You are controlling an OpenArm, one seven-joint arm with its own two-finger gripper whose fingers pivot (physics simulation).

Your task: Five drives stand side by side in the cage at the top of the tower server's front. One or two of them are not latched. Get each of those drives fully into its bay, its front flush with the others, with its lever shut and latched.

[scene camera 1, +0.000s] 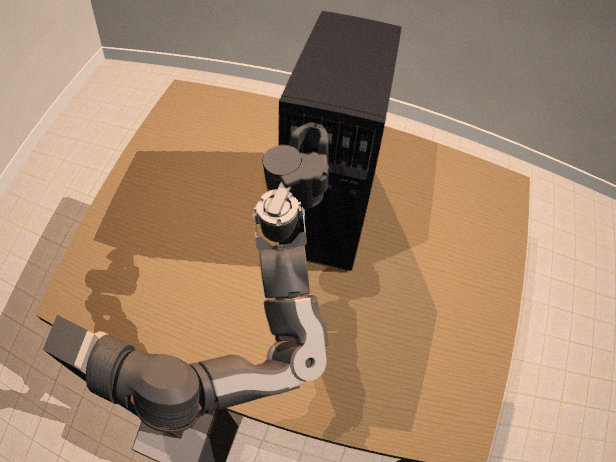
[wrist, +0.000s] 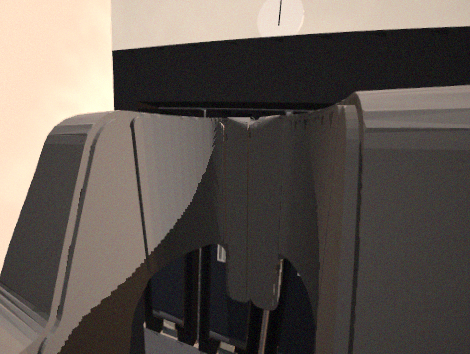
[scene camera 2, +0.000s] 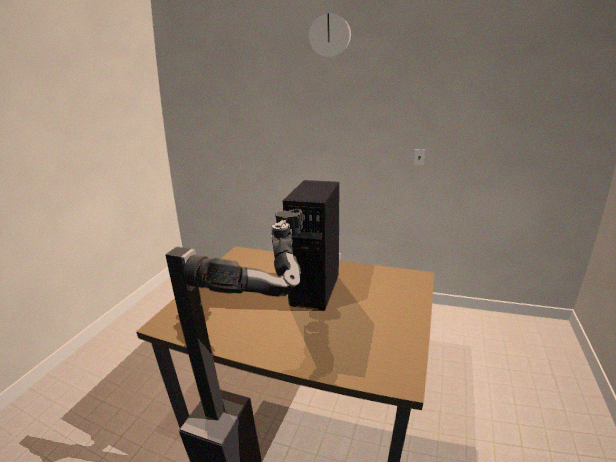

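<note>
The black tower server (scene camera 1: 345, 65) (scene camera 2: 320, 192) (wrist: 290, 70) stands upright at the back of the table. The two rightmost drives (scene camera 1: 346, 142) (scene camera 1: 363, 146) look level with each other in scene camera 1, their levers too small to judge. In the wrist view the leftmost drive (wrist: 167, 287) and the second drive (wrist: 217, 300) show in part, low between and beside the fingers. My gripper (scene camera 1: 314, 128) (scene camera 2: 300, 213) (wrist: 261, 208) is shut and empty, its fingertips at the cage front, over the second drive's right part. The fingers hide that drive's lever and upper front; contact cannot be told.
The wooden table (scene camera 1: 475, 300) (scene camera 2: 395, 310) carries the server. The server's lower front (scene camera 1: 335, 230) lies below the gripper. The arm's forearm (scene camera 1: 285, 272) (scene camera 2: 282, 245) rises in front of the server's left part. Walls stand behind and to the left.
</note>
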